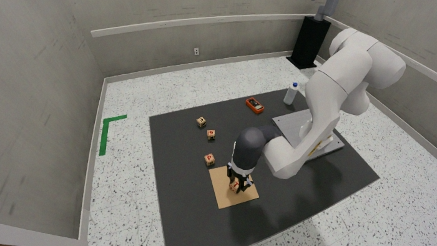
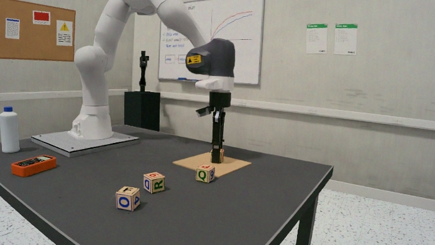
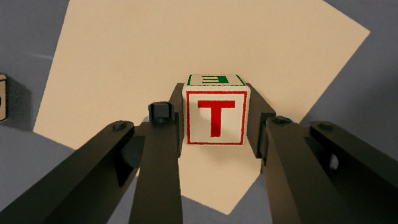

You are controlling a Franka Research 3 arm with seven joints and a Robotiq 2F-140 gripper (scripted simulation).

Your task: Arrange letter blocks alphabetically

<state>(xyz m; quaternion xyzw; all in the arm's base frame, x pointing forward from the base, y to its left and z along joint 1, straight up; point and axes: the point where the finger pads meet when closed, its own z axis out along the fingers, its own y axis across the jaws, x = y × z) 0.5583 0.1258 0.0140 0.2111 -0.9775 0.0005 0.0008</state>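
Right now my hand is 10 mm above the T block. Round my hand: tan mat 20 mm to the right, 40 mm below; white bottle 630 mm behind, 470 mm to the right, 40 mm above; orange meter 350 mm behind, 490 mm to the right, 20 mm below.
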